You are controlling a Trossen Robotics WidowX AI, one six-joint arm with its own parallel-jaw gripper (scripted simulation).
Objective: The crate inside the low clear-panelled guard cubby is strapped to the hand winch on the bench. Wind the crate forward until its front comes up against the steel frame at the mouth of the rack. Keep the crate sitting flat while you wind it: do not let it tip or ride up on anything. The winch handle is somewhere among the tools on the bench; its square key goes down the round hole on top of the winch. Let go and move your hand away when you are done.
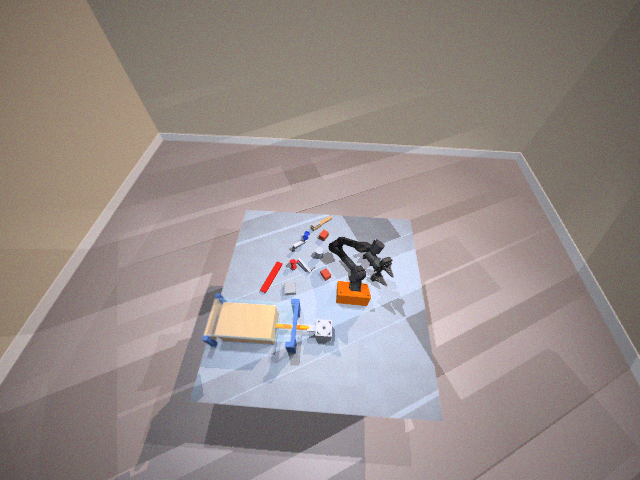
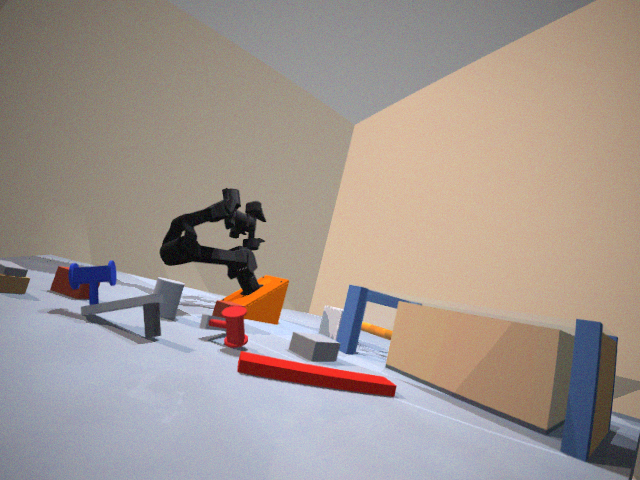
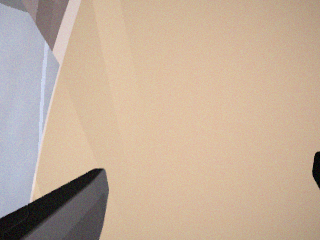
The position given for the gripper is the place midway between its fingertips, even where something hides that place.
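Gripper (image 2: 264, 231) open and holding nothing; the gripper is also visible in image 3 (image 3: 213, 173). A winch handle (image 2: 151, 303), a grey block (image 2: 314, 347) and a red bar (image 2: 249, 363) are present. In image 3 the grey block is out of frame, and in image 3 the red bar is out of frame as well.
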